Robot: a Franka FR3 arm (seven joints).
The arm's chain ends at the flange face. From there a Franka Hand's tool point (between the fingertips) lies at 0.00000 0.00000 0.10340 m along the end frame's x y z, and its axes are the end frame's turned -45 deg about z.
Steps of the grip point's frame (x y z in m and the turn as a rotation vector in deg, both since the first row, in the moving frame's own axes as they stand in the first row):
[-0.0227, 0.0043, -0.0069, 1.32, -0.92, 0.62]
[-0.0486, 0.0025, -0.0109, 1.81, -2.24, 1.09]
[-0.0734, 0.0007, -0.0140, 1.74, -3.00, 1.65]
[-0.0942, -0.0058, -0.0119, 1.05, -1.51, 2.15]
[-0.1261, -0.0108, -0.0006, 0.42, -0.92, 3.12]
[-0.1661, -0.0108, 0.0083, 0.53, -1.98, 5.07]
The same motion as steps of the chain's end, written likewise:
[-0.0102, 0.0196, -0.0069, 0.28, -1.58, 0.62]
[-0.0274, 0.0356, -0.0108, -0.30, -2.86, 1.09]
[-0.0453, 0.0509, -0.0138, -0.89, -3.35, 1.65]
[-0.0674, 0.0620, -0.0118, -0.33, -1.81, 2.15]
[-0.0951, 0.0809, -0.0006, -0.35, -0.95, 3.12]
[-0.1218, 0.1081, 0.0084, -1.03, -1.77, 5.07]

